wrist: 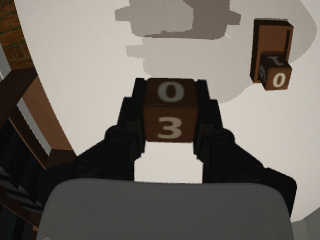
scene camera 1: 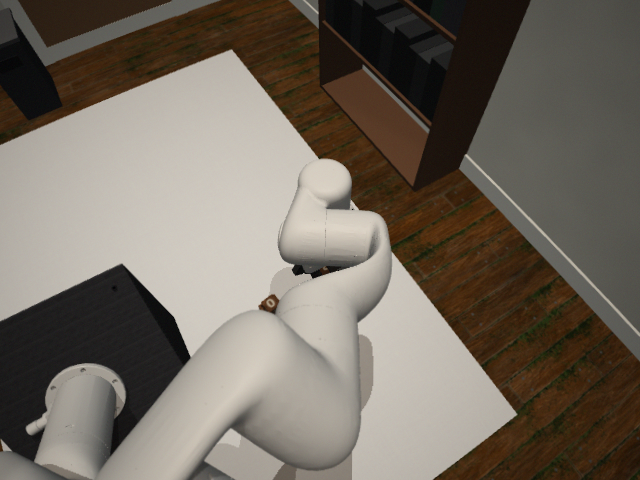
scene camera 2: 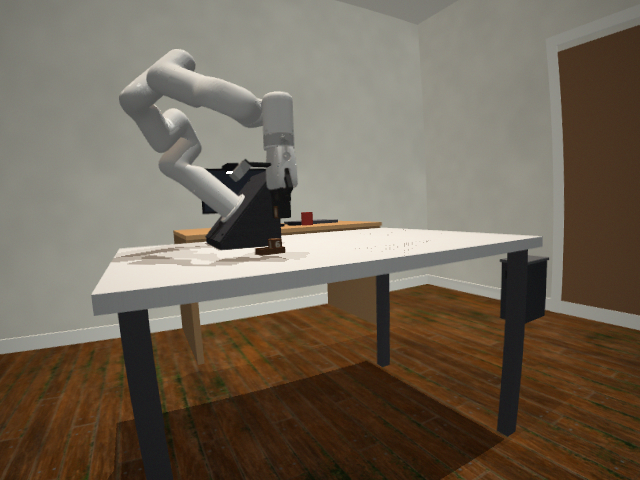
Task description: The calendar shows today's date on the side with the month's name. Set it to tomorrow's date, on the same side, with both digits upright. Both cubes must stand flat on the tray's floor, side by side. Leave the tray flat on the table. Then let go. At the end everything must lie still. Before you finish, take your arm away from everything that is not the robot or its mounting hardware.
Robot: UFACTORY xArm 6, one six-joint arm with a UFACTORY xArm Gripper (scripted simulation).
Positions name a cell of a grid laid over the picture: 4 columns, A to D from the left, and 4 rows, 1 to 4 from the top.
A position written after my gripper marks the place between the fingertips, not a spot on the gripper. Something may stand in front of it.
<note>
In view: my gripper (scene camera 2: B2) and a brown tray (wrist: D1).
My gripper shows as well in the wrist view (wrist: C2).
</note>
